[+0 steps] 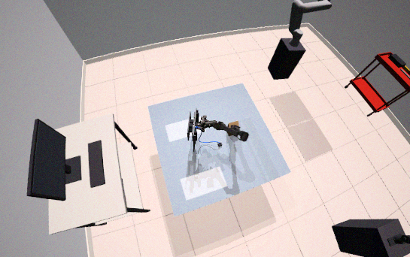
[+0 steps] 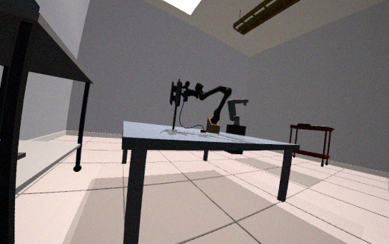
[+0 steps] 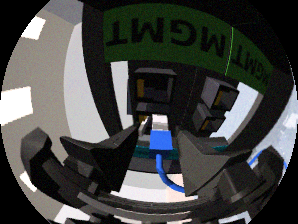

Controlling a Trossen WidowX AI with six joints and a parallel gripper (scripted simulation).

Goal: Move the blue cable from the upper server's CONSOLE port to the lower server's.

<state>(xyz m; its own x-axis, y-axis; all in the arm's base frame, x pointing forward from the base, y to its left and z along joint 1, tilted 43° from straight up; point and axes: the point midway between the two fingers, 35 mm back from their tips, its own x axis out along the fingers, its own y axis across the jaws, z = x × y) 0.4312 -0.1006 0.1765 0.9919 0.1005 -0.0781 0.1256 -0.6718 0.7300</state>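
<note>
The blue plug is 1 cm above my gripper tip.
</note>
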